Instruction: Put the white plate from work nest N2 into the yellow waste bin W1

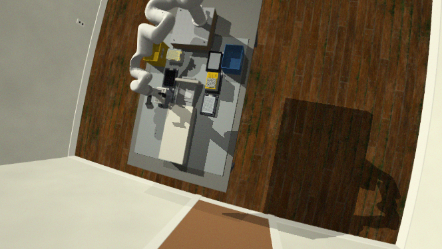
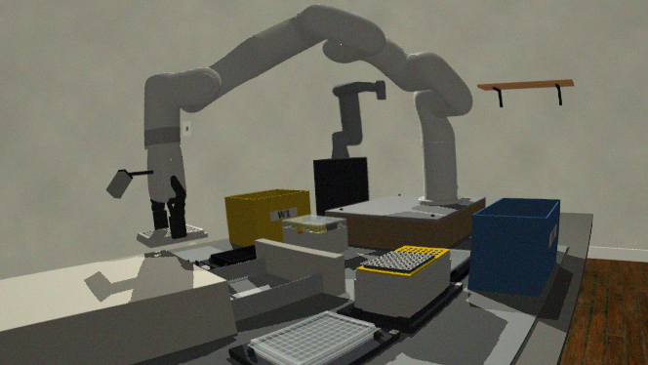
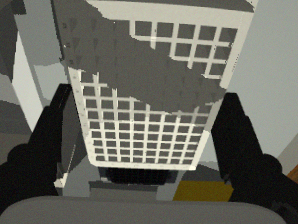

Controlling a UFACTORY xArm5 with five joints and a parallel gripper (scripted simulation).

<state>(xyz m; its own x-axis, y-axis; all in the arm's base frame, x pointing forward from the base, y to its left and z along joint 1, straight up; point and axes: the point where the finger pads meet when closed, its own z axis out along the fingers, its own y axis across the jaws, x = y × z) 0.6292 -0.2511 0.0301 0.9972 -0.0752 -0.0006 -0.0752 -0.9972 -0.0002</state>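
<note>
Now: the N2 label 70 mm behind my hand, 10 mm to the left of it and 90 mm below it. Also, from my hand: black plate: 170 mm behind, 20 mm to the left, 80 mm below; then drawer: 10 mm behind, 180 mm to the left, 80 mm below; then white plate: 10 mm below.
</note>
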